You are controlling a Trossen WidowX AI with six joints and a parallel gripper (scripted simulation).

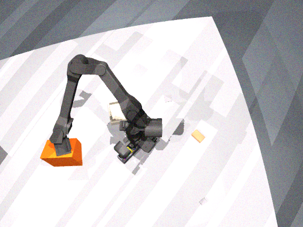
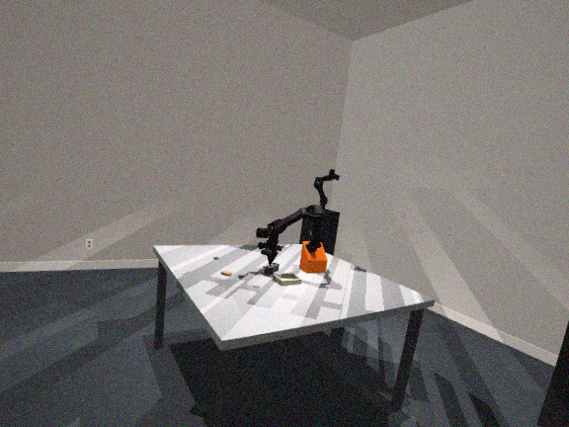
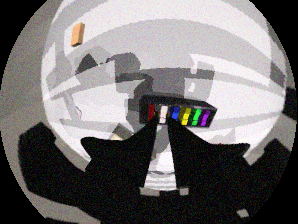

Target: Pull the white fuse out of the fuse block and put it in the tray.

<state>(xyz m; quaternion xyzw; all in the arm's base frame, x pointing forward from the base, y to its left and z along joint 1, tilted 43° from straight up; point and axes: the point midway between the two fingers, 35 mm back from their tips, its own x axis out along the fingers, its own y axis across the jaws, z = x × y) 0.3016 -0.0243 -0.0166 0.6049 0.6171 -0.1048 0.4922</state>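
The white fuse is 3 cm below my gripper tip. The rest, counted from my gripper tip: flat block: 27 cm ahead, 5 cm to the right, 5 cm below; then tray: 1 cm behind, 16 cm to the left, 5 cm below.
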